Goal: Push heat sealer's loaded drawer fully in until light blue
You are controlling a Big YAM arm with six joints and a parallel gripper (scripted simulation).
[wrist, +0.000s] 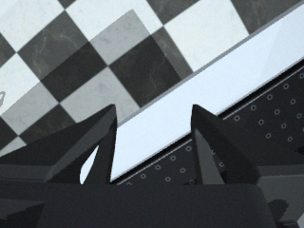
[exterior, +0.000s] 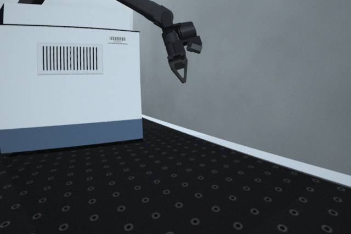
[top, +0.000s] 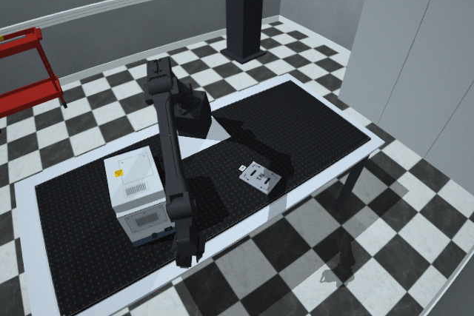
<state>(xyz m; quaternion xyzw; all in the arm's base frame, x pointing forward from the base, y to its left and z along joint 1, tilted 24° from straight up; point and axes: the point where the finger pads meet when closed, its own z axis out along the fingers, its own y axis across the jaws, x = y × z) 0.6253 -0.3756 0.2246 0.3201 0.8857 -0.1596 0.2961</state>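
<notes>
Right now my hand is 57 cm past the dark blue drawer, 6 cm to the right of it and 8 cm above it. Round my hand: tiny tag (27 cm behind, 48 cm to the left, 15 cm below).
</notes>
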